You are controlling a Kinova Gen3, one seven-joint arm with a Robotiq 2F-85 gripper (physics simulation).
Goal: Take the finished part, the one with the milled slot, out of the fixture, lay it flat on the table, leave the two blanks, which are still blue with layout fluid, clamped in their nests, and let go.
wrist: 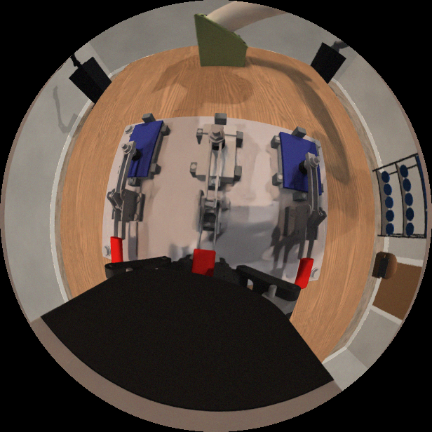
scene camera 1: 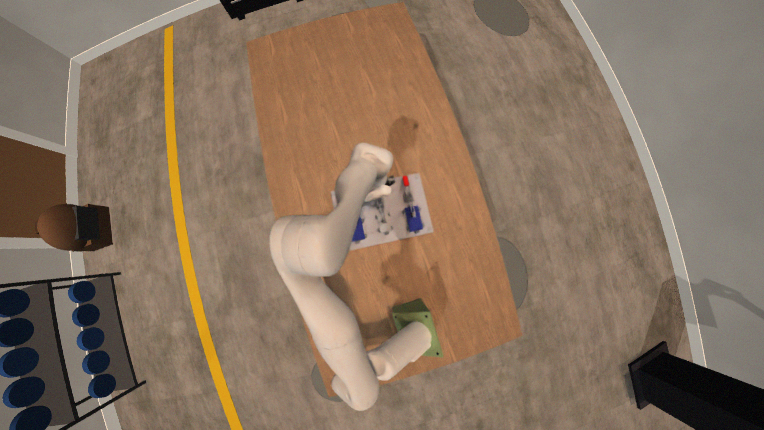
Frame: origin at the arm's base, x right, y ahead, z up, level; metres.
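Seen in the pictures: arm's base, origin of its link: [scene camera 1: 419, 333].
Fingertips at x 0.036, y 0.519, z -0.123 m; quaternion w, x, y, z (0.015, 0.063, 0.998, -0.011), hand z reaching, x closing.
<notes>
Offsets run from my fingertips to a thing's top centre. Level surfaces: height alone.
The finished part [wrist: 228, 159] is a pale plate in the middle nest; its slot is hard to make out beneath the clamp arm [wrist: 213, 172]. That arm reaches over the part. Two blue blanks [wrist: 147, 160] [wrist: 292, 175] @(dx +0.090, dy -0.151, dz +0.013 m) [scene camera 1: 413, 220] @(dx -0.127, dy -0.119, dz +0.018 m) [scene camera 1: 358, 231] sit in the outer nests under their own clamp arms. My gripper [wrist: 205, 259] [scene camera 1: 389, 182] is low over the fixture plate @(dx -0.012, dy -0.085, dz -0.003 m) [wrist: 170, 200] [scene camera 1: 396, 220], shut on the red handle [wrist: 204, 260] of the middle clamp. The fingertips are partly hidden by the handle and the gripper body.
The outer clamps have red handles [wrist: 116, 249] [wrist: 304, 273] close on either side of my gripper. The fixture plate lies on the wooden table @(dz -0.018 m) [scene camera 1: 342, 90] [wrist: 82, 200]. The green arm base [wrist: 222, 50] [scene camera 1: 434, 341] stands beyond the nests in the wrist view.
</notes>
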